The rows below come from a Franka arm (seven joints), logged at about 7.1 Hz.
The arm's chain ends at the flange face. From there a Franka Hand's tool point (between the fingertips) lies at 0.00 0.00 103.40 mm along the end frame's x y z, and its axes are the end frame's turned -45 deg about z.
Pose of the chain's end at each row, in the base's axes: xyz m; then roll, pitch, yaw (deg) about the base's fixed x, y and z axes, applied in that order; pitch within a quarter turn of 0, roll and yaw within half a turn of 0:
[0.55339, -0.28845, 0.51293, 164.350, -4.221, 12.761]
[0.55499, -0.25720, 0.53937, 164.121, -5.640, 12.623]
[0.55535, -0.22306, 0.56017, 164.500, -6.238, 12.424]
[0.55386, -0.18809, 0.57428, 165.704, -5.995, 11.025]
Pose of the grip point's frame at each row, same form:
[0.56670, -0.31404, 0.41363, 165.840, 7.943, 56.193]
[0.57071, -0.28267, 0.44040, 164.691, 7.068, 55.885]
[0.57187, -0.24772, 0.46112, 164.554, 6.374, 55.709]
[0.56901, -0.21115, 0.47463, 165.597, 5.728, 54.548]

